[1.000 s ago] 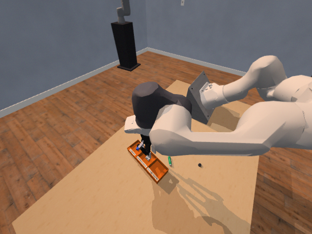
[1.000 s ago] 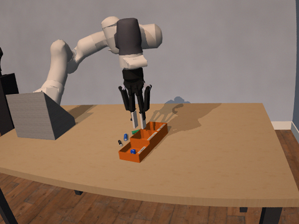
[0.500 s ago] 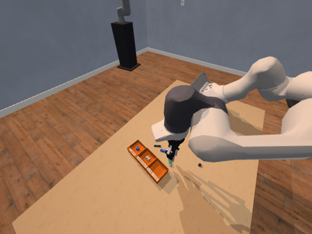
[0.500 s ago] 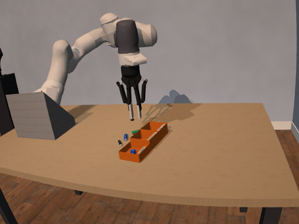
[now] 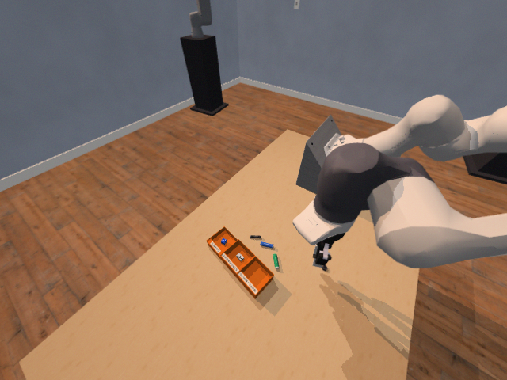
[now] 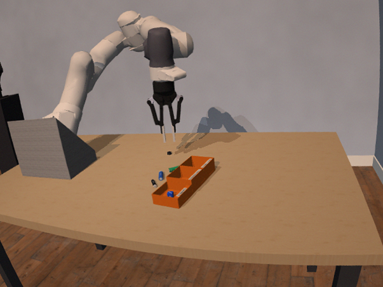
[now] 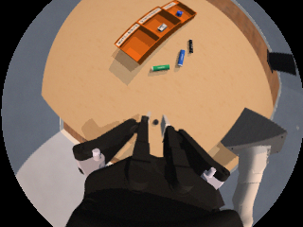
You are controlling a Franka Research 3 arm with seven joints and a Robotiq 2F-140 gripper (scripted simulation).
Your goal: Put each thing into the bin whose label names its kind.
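My hand is 10 cm above the black piece, 4 cm to the right of it and 2 cm past it. The rest, counted from my hand: black cylinder (22 cm to the right, 10 cm below, 1 cm behind); green battery (11 cm to the right, 9 cm below, 4 cm ahead); blue cylinder (17 cm to the right, 9 cm below).
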